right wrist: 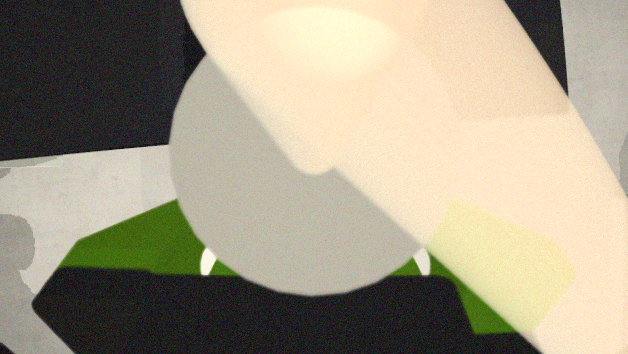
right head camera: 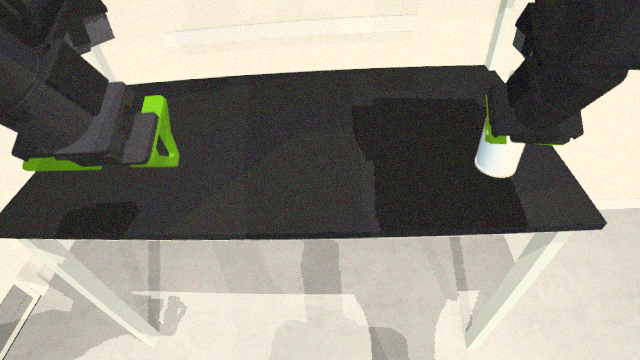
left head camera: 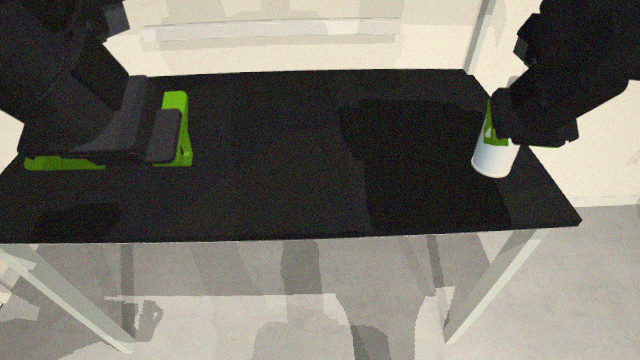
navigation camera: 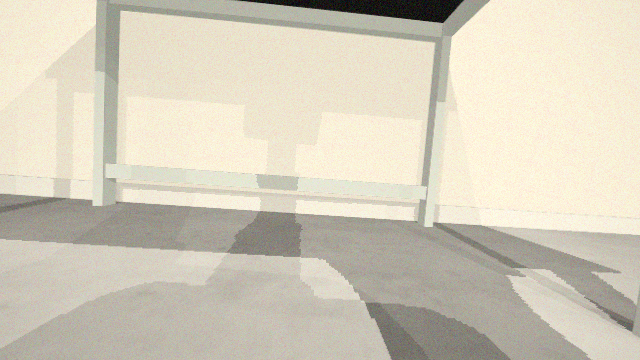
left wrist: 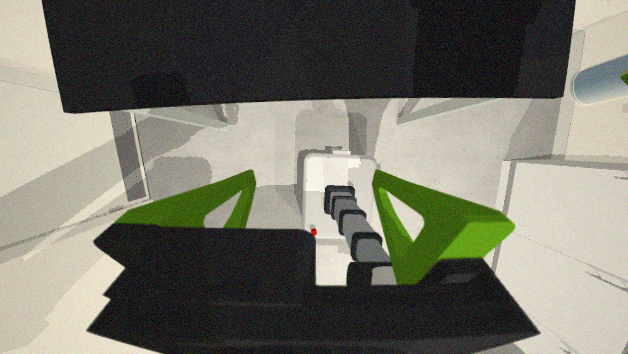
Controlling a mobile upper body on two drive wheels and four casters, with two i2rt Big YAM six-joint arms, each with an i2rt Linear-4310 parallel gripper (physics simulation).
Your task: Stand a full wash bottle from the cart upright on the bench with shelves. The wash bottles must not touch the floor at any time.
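Frame: origin at the left arm's base, x back, y right, z up, level; centimetres.
Where they show: left gripper, fingertip midpoint: (right head camera: 138,162) (left head camera: 146,161) (left wrist: 314,176); right gripper, fingertip midpoint: (right head camera: 502,137) (left head camera: 498,139).
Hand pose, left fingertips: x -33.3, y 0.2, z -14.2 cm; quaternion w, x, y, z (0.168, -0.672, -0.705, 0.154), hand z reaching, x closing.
Note:
Things, the pixels of their top centre, and the offset from my left fingertips. "pt": a spot on its surface instead. Level surfaces: height alone.
- pale wash bottle, middle of its top: (right head camera: 540,56) (left head camera: 540,63) dx -14.9, dy +45.4, dz +4.9 cm
- black bench top, its level: dz -35.4 cm
- pale horizontal bar, surface spot: (left head camera: 270,31) (right head camera: 285,33) pt dx -88.3, dy -2.9, dz -18.8 cm
A pale wash bottle (left head camera: 492,157) (right head camera: 497,159) (left wrist: 600,85) (right wrist: 280,225) is held roughly upright in my right gripper (left head camera: 510,140) (right head camera: 510,140), which is shut on it. In the head views its base overlaps the right part of the black bench top (left head camera: 275,175) (right head camera: 300,175) (left wrist: 300,50). In the left wrist view it shows beyond the bench's right edge, which fits a raised bottle; the exact gap under it is unclear. The fingers hide part of its body. My left gripper (left head camera: 109,162) (right head camera: 100,162) (left wrist: 314,176) is open and empty, over the bench's left side in the head views. The cart does not show.
Pale posts (left head camera: 479,40) (right head camera: 500,35) rise at the bench's back. A pale horizontal bar (left head camera: 270,31) (right head camera: 290,30) is behind the bench. White drawers (left wrist: 565,210) stand at the right in the left wrist view. Bench legs (left head camera: 490,295) (navigation camera: 106,125) reach the floor.

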